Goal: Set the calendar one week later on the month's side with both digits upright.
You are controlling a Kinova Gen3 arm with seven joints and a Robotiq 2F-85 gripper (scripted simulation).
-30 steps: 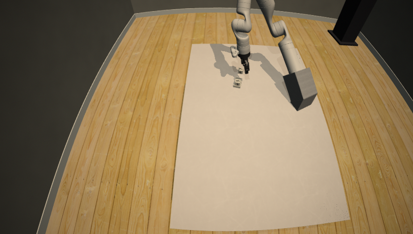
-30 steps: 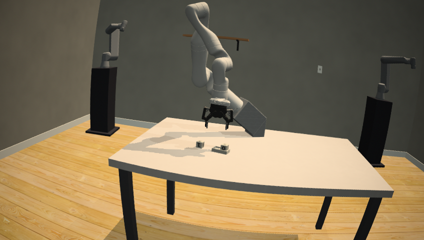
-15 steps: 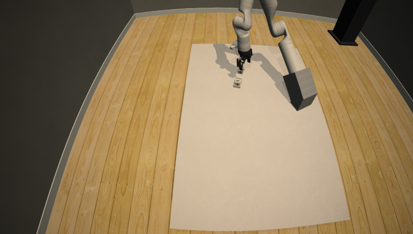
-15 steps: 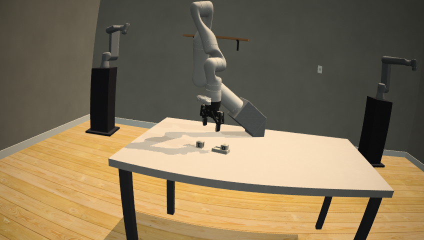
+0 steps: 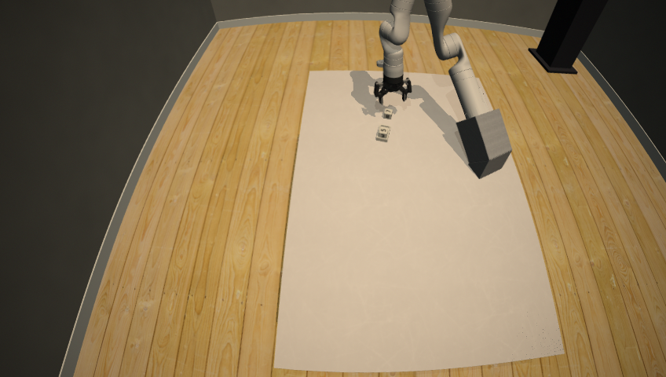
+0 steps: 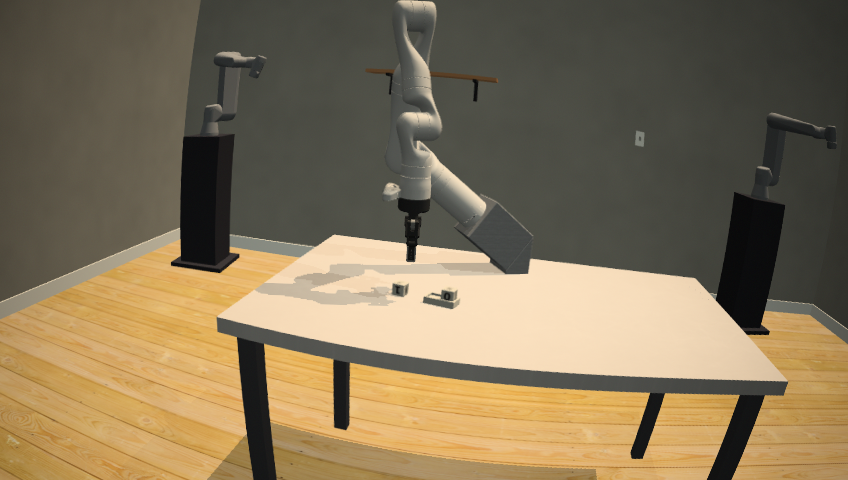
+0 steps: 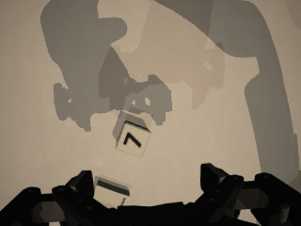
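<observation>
Now: hand 1 cm short of the white digit cube, 2 cm to the left of it and 9 cm above it. Round my hand: white calendar tray: 5 cm ahead, 8 cm to the left, 10 cm below.
</observation>
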